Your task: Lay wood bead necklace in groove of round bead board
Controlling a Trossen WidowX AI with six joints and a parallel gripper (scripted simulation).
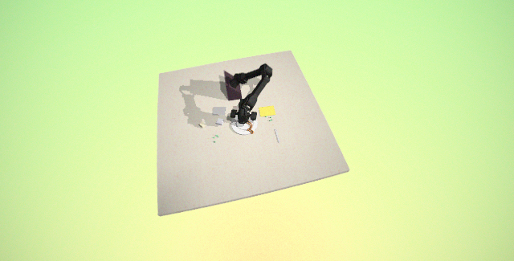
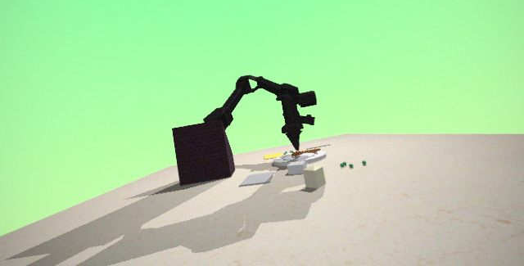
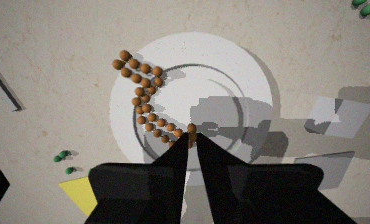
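My gripper tip is now 30 mm above the round white bead board. From my gripper tip the other things lie so: thin white strip 220 mm to the left, 150 mm ahead, 30 mm below; yellow card 190 mm to the left, 90 mm behind, 30 mm below; grey flat plate 180 mm to the right, 160 mm behind, 30 mm below.
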